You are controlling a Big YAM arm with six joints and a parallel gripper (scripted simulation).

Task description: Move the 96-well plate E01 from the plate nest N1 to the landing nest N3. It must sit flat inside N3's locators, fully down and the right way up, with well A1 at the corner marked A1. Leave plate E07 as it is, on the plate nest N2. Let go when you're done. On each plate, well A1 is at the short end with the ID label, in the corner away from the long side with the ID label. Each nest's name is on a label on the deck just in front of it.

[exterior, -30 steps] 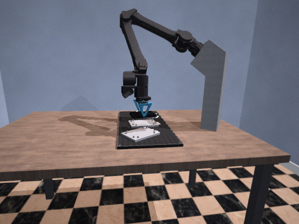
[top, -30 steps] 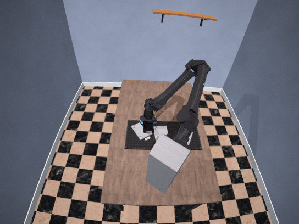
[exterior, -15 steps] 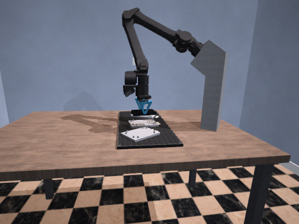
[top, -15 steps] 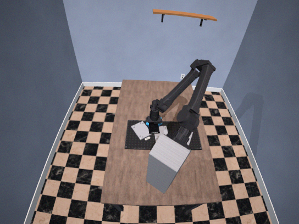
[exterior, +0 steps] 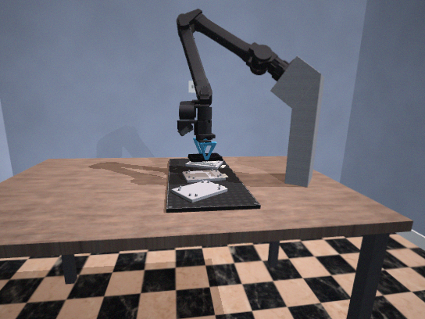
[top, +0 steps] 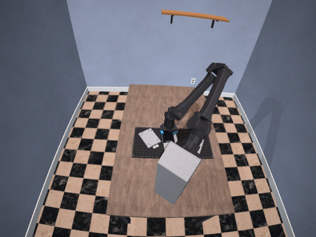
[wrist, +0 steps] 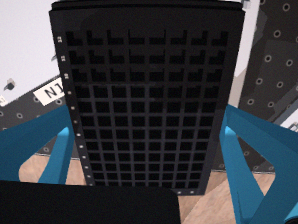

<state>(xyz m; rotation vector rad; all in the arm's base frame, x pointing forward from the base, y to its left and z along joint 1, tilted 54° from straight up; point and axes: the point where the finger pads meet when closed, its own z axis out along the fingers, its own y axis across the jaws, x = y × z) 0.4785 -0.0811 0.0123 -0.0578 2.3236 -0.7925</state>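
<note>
The nest label lies 20 mm behind my hand, 100 mm to the left of it and 100 mm below it. The rest, counted from my hand: white nest: 80 mm ahead, 120 mm to the left, 100 mm below; black 96-well plate: 10 mm below; white well plate: 110 mm behind, 210 mm to the right, 80 mm below.
</note>
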